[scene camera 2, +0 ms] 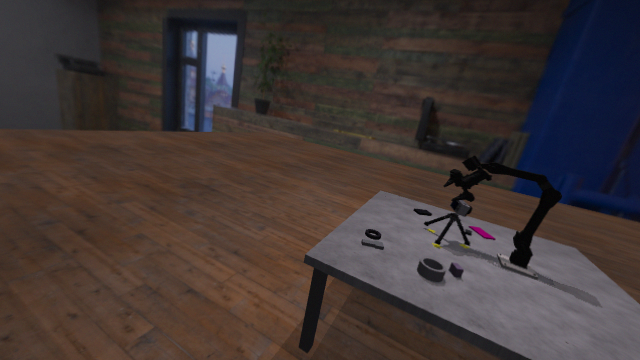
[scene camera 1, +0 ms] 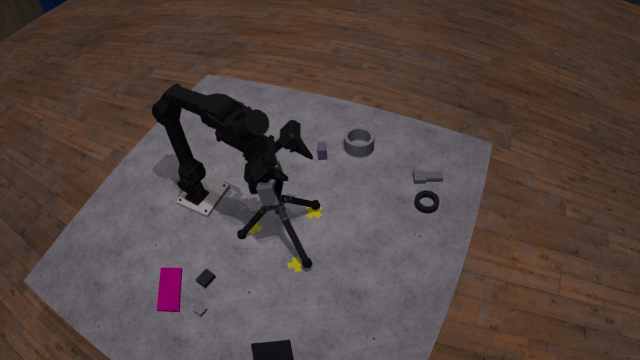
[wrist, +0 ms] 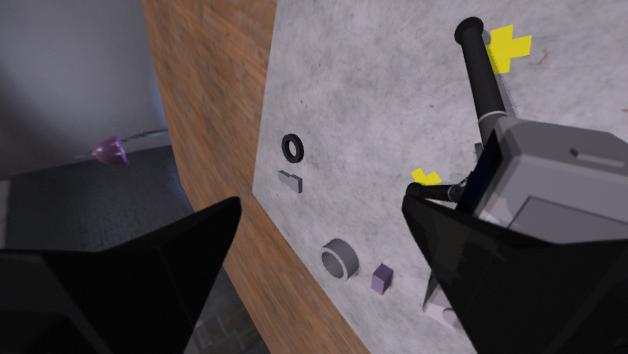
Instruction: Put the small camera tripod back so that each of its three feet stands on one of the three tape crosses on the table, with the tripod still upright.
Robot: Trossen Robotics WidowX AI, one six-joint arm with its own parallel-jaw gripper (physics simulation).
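Places are measured from the arm's base along level axes (x ahead, y left, z up), in centimetres.
Where they show: gripper, fingertip midpoint: (scene camera 2: 447,193) (scene camera 1: 299,168) (wrist: 322,203); arm's base, origin of the base link: (scene camera 2: 518,263) (scene camera 1: 197,195).
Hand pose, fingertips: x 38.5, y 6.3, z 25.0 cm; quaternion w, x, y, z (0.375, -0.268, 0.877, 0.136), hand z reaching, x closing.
Note:
Things, the pixels of their top centre, and the offset from my fingertips.
- front cross, middle of its top: (wrist: 500,51) (scene camera 1: 296,264) dx +2.9, dy -9.6, dz -26.3 cm
- right cross, middle of its top: (wrist: 423,183) (scene camera 1: 314,211) dx -3.3, dy +8.6, dz -26.3 cm
- left cross, middle of its top: (scene camera 1: 253,227) dx -15.2, dy -5.4, dz -26.3 cm
- grey ring-shaped cup, middle of its top: (wrist: 332,265) (scene camera 1: 359,136) (scene camera 2: 433,264) dx -5.7, dy +39.7, dz -21.5 cm
- purple block, middle of its top: (wrist: 377,284) (scene camera 1: 322,146) (scene camera 2: 457,266) dx -14.2, dy +30.3, dz -22.3 cm
- black ring, middle of its top: (wrist: 290,149) (scene camera 1: 427,200) (scene camera 2: 373,232) dx +24.7, dy +28.2, dz -24.8 cm
- grey bar, middle of its top: (wrist: 287,181) (scene camera 1: 428,175) (scene camera 2: 372,242) dx +20.8, dy +38.3, dz -24.8 cm
- magenta slab, middle of its top: (scene camera 1: 169,288) (scene camera 2: 481,232) dx -22.5, dy -38.5, dz -25.5 cm
- small dark block, middle of its top: (scene camera 1: 205,277) dx -15.4, dy -28.6, dz -24.8 cm
The camera tripod (scene camera 1: 296,241) (scene camera 2: 445,231) (wrist: 481,80) stands upright on three spread black legs, with a grey box-shaped head (scene camera 1: 267,194) (scene camera 2: 462,208) (wrist: 565,180). Its feet are slightly off the yellow tape crosses. One foot is right beside the front cross (scene camera 1: 295,265), another at the upper edge of the right cross (scene camera 1: 314,213), and the third left of the left cross (scene camera 1: 256,228). Two crosses (wrist: 506,49) (wrist: 425,176) show in the wrist view. My gripper (scene camera 1: 299,167) (scene camera 2: 450,193) (wrist: 322,203) is open and empty, above and beside the head; the right finger partly hides the head in the wrist view.
A grey ring-shaped cup (scene camera 1: 359,150) (wrist: 352,256) and purple block (scene camera 1: 322,151) (wrist: 382,279) lie behind the tripod. A black ring (scene camera 1: 417,202) and grey bar (scene camera 1: 428,176) lie right. A magenta slab (scene camera 1: 169,289) and small dark block (scene camera 1: 205,278) lie front left.

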